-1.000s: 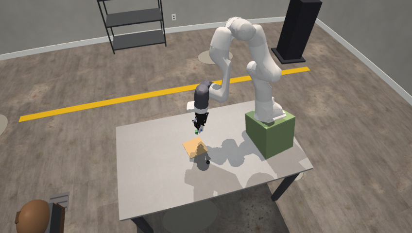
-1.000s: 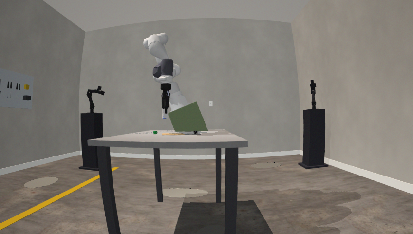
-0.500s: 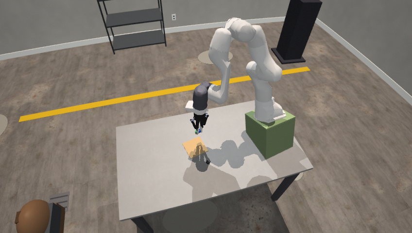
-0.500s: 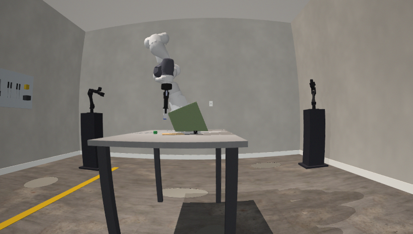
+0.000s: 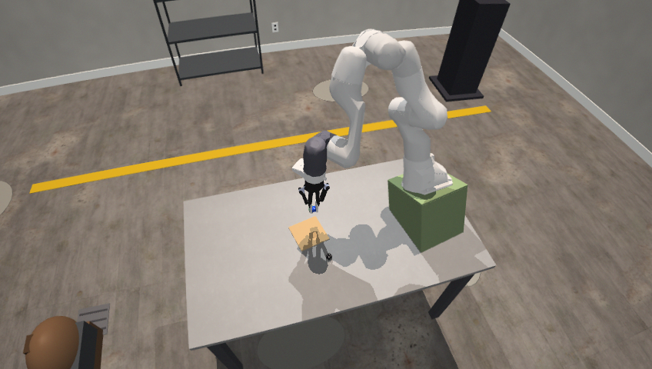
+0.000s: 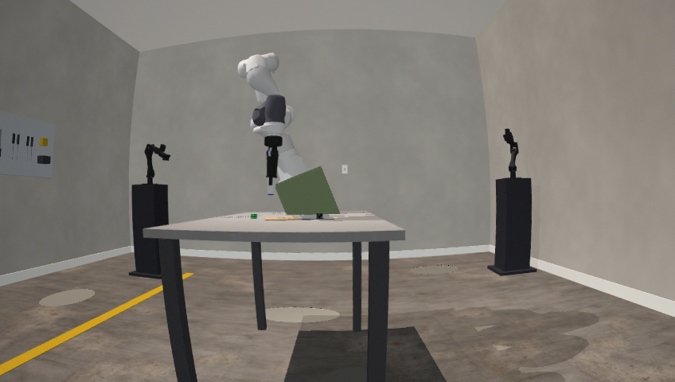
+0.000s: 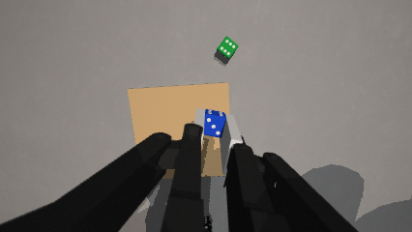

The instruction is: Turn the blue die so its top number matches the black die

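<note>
Now: the mat 30 mm ahead of my hand, 50 mm to the left of it and 130 mm below it. Also, from my hand: green die 80 mm to the right, 120 mm below; black die 30 mm behind, 190 mm to the left, 120 mm below; blue die 30 mm below.
</note>
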